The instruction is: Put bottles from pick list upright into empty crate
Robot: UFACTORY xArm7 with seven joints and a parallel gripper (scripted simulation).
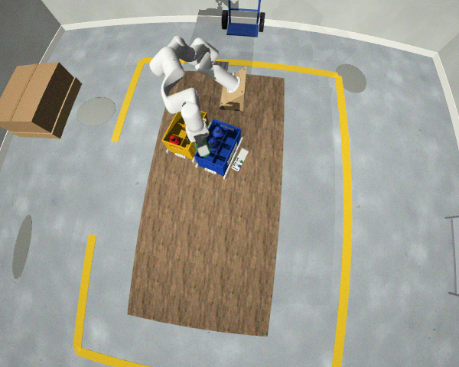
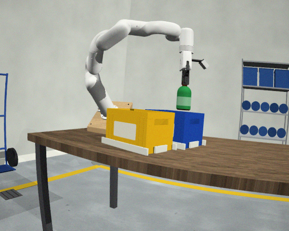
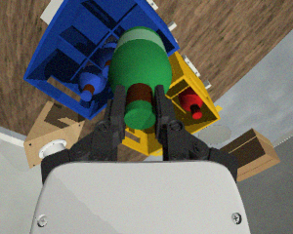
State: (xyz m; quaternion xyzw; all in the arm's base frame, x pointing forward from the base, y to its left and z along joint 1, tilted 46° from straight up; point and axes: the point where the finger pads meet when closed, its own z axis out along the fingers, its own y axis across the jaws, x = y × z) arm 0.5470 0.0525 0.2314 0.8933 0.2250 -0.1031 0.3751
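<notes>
Now: hand 7 cm above the green-label bottle. The rest, counted from my hand: white-label bottle: 15 cm behind, 11 cm to the right, 25 cm below; blue crate: 7 cm behind, 7 cm to the left, 25 cm below; blue-label bottle: 9 cm behind, 3 cm to the left, 25 cm below.
</notes>
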